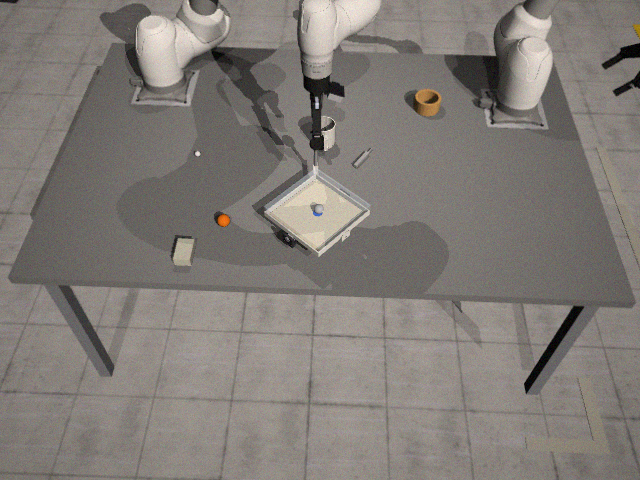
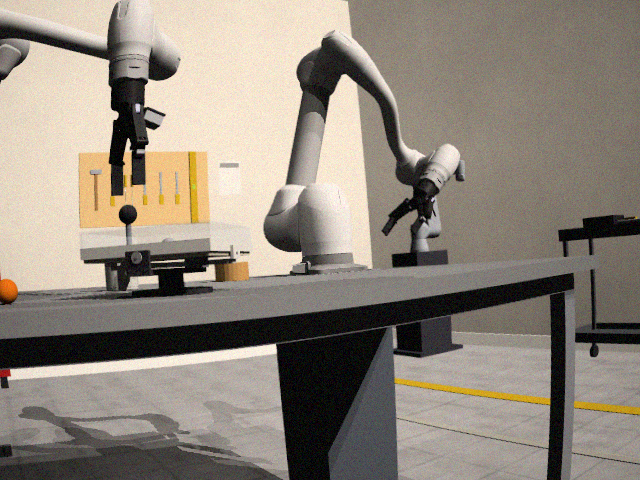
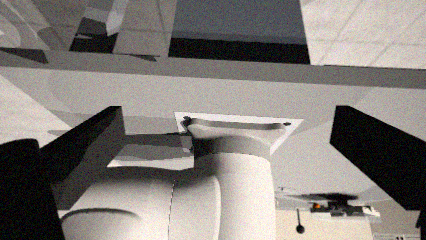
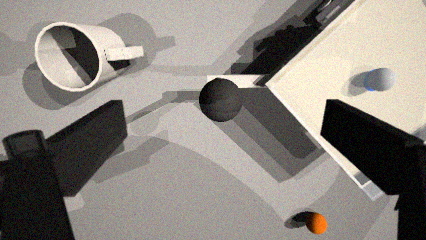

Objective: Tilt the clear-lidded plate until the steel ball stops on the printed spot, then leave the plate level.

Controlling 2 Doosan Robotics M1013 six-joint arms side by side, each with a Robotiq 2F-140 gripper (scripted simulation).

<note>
I see my left gripper [image 2: 398,232], my right gripper [image 2: 127,190] and a white mug [image 4: 66,56].
My left gripper shows as well in image 3 [image 3: 227,125]. My right gripper shows as well in image 1 [image 1: 316,132] and in image 4 [image 4: 224,117].
</note>
